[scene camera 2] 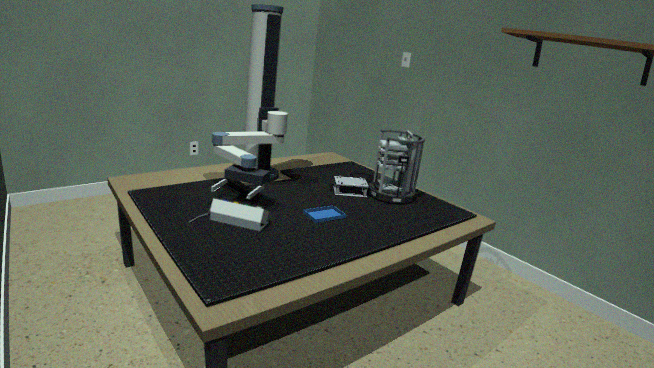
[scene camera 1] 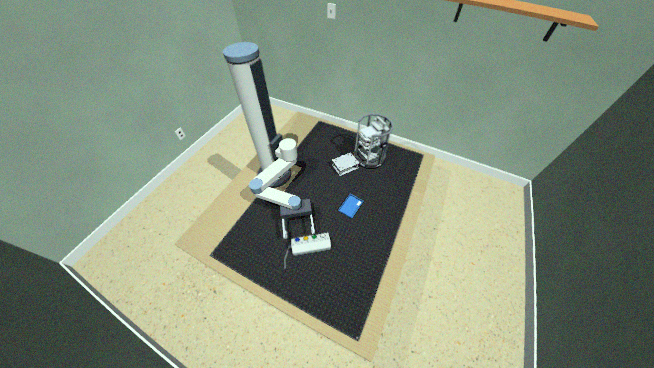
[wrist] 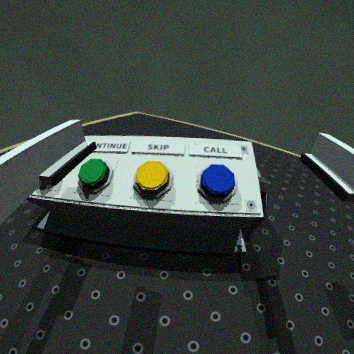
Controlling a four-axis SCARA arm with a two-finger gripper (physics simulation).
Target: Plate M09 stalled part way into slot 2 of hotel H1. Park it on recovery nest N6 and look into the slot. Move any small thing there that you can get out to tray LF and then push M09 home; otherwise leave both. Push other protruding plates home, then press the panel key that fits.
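Places are measured from the arm's base along level axes (x left, y back, z up), in millimetres.
Where they show: gripper, fingertip midpoint: [scene camera 2: 230,192] [scene camera 1: 299,235] [wrist: 200,135].
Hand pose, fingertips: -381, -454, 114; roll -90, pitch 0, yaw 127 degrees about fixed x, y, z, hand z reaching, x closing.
Observation:
Things, the pixels of their centre, and the offset from my fingertips, as dx, dy, dz. "pt": a spot on its surface instead. Level surfaces: height alone.
- key panel at the middle of its body: [wrist: 133,182] [scene camera 2: 239,211] [scene camera 1: 310,242] +12, -64, -60
- green key at the middle of its body: [wrist: 94,174] +45, -71, -38
- yellow key at the middle of its body: [wrist: 152,177] +15, -31, -38
- blue key at the middle of its body: [wrist: 216,181] -15, +9, -38
- hotel at a spot on its surface: [scene camera 2: 395,198] pt +776, -214, -71
- blue tray at the middle of its body: [scene camera 2: 324,213] [scene camera 1: 351,205] +370, -169, -93
- black perforated mat at its surface level: dz -101
- cable at a spot on its surface: [scene camera 2: 199,217] pt -121, +31, -100
My gripper [scene camera 1: 299,234] [scene camera 2: 233,193] [wrist: 200,135] is open and empty, with its fingers apart above the key panel [scene camera 1: 311,246] [scene camera 2: 235,215] [wrist: 185,175]. The wrist view shows a green key [wrist: 93,173] under a partly covered CONTINUE label, a yellow key [wrist: 152,175] under SKIP and a blue key [wrist: 218,179] under CALL. The left finger covers the panel's left end there. The hotel [scene camera 1: 371,165] [scene camera 2: 395,198] is a round cage holding white plates; slot details are too small to tell. A low white stand [scene camera 1: 345,163] [scene camera 2: 351,181] is beside it. A blue tray [scene camera 1: 351,206] [scene camera 2: 325,214] lies on the mat.
The black perforated mat [scene camera 1: 320,295] [scene camera 2: 240,270] lies on a wooden table [scene camera 1: 240,272] [scene camera 2: 300,295]. The arm's tall column [scene camera 1: 252,107] [scene camera 2: 257,70] stands at the table's back. A cable [scene camera 1: 286,257] [scene camera 2: 199,217] runs from the panel. A wall shelf [scene camera 1: 530,10] [scene camera 2: 580,40] is far from the arm.

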